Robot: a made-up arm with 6 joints. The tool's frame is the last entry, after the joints.
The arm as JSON. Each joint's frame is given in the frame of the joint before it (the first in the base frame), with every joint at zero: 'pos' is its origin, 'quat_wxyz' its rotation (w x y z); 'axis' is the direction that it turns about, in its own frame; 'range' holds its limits. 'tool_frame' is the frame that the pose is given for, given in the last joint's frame.
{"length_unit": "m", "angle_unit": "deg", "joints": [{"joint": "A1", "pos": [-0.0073, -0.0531, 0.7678], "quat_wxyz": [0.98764, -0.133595, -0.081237, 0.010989], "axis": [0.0, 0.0, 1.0], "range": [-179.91, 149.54]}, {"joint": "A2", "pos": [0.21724, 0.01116, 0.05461], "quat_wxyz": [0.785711, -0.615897, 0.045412, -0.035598], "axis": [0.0, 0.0, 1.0], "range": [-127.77, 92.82]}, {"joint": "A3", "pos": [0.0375, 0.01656, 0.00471], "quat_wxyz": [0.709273, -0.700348, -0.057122, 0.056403], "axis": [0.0, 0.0, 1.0], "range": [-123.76, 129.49]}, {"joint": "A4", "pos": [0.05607, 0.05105, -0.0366], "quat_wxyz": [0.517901, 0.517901, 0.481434, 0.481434], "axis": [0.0, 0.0, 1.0], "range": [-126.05, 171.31]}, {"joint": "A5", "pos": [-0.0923, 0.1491, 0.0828], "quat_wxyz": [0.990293, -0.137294, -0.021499, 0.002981], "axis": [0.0, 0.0, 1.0], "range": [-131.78, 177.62]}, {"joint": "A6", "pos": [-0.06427, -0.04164, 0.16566], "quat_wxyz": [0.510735, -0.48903, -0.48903, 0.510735], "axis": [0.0, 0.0, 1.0], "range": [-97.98, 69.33]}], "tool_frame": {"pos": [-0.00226, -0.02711, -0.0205], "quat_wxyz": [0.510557, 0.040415, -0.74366, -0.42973]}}
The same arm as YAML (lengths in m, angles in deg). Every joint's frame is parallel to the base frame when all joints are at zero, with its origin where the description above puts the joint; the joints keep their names.
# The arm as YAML. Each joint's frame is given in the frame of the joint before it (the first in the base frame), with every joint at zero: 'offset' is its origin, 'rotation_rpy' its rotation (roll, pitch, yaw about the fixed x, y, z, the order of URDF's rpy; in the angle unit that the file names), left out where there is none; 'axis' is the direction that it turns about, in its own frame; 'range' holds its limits. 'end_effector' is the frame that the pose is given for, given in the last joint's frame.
length_unit: m
angle_unit: deg
chain:
  - id: A1
    offset: [-0.0073, -0.0531, 0.7678]
    axis: [-0.163401, 0.262102, 0.951106]
    range: [-179.91, 149.54]
  - id: A2
    offset: [0.2054, 0.0345, 0.0832]
    axis: [0.074901, 0.997113, -0.0125]
    range: [-127.77, 92.82]
  - id: A3
    offset: [0.0399, 0.0016, -0.0104]
    axis: "-z"
    range: [-123.76, 129.49]
  - id: A4
    offset: [0.0522, -0.055, 0.0366]
    axis: "+x"
    range: [-126.05, 171.31]
  - id: A5
    offset: [0.0828, 0.0923, -0.1491]
    axis: [0.961377, 0.043399, -0.271793]
    range: [-131.78, 177.62]
  - id: A6
    offset: [0.1679, 0.0714, -0.0042]
    axis: "+y"
    range: [-97.98, 69.33]
end_effector:
  offset: [0.0267, -0.0205, -0.0052]
  rotation_rpy: [-11.81, -18.77, 49.94]

